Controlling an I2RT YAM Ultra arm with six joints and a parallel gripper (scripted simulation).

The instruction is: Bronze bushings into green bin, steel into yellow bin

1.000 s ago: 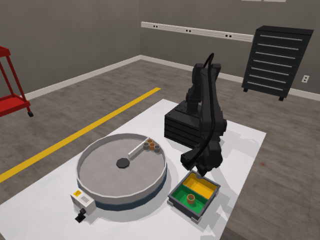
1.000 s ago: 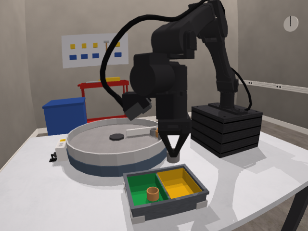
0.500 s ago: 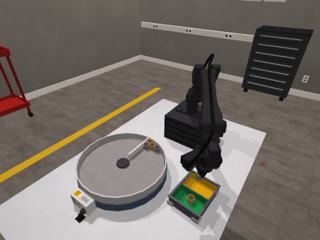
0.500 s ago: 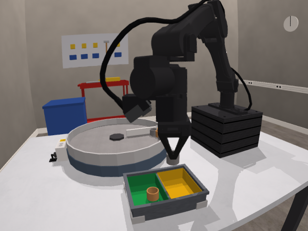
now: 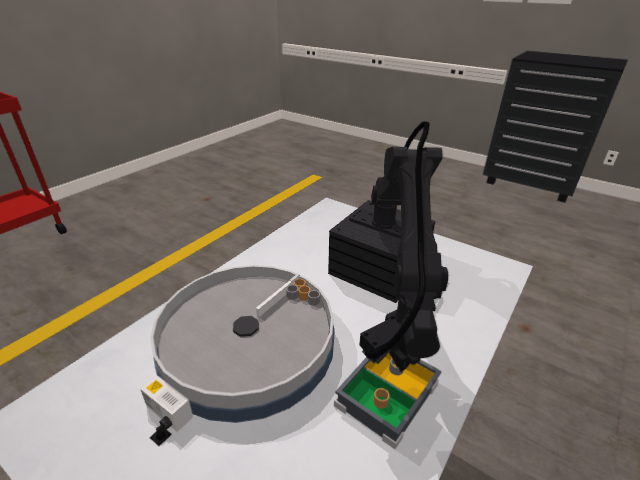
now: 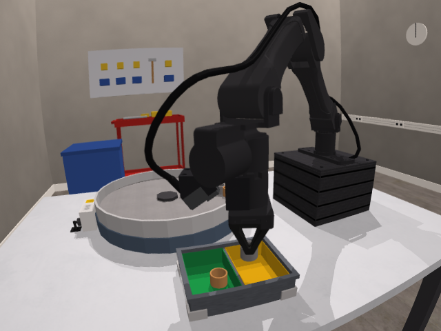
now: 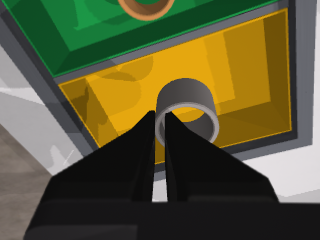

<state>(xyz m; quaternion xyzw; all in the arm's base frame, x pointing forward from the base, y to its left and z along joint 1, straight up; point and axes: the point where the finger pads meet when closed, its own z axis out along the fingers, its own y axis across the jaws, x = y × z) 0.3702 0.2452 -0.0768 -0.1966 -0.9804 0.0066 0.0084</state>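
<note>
Right now the dark grey tray is 30 mm ahead of my hand, 10 mm to the right of it and 60 mm below it. The rest, counted from my hand: turntable 90 mm ahead, 370 mm to the right, 30 mm below; green bin 70 mm ahead, 20 mm to the right, 60 mm below; yellow bin 20 mm behind, 10 mm to the right, 60 mm below.
</note>
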